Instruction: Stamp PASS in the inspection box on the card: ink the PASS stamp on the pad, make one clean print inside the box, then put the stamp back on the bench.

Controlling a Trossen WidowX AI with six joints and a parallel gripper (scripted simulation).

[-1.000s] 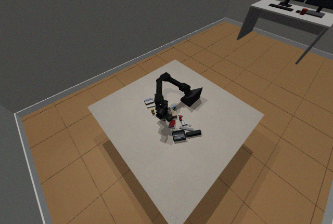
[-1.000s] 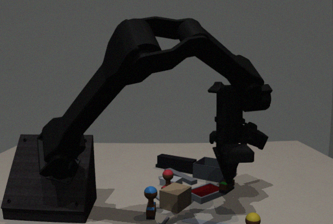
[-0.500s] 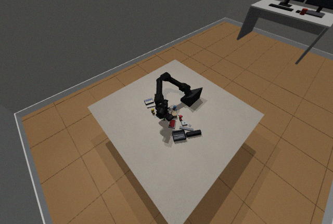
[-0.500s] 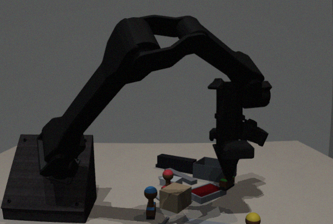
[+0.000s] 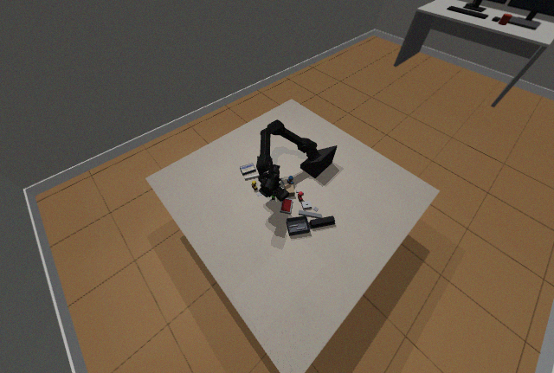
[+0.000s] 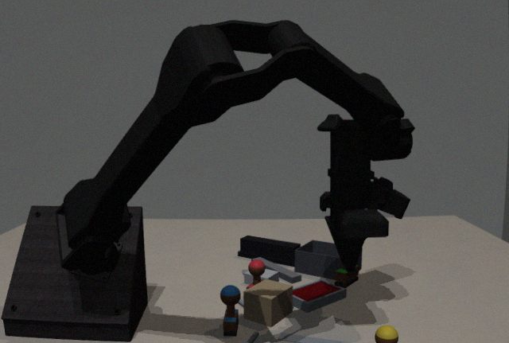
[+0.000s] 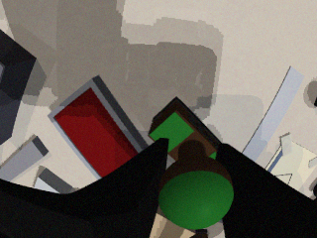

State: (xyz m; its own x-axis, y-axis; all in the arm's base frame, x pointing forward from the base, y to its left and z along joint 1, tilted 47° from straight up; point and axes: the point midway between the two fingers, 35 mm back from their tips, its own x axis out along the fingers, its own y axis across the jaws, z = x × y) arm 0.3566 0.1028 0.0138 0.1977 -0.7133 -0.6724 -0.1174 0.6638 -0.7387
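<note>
Right now my gripper tip is 80 mm above the red ink pad, 70 mm to the right of it and 50 mm past it. Round my gripper tip: tan block: 120 mm behind, 60 mm below; then green-knobbed stamp: right at my gripper tip; then grey ruler strip: 80 mm to the right, 80 mm below, 20 mm behind.
</note>
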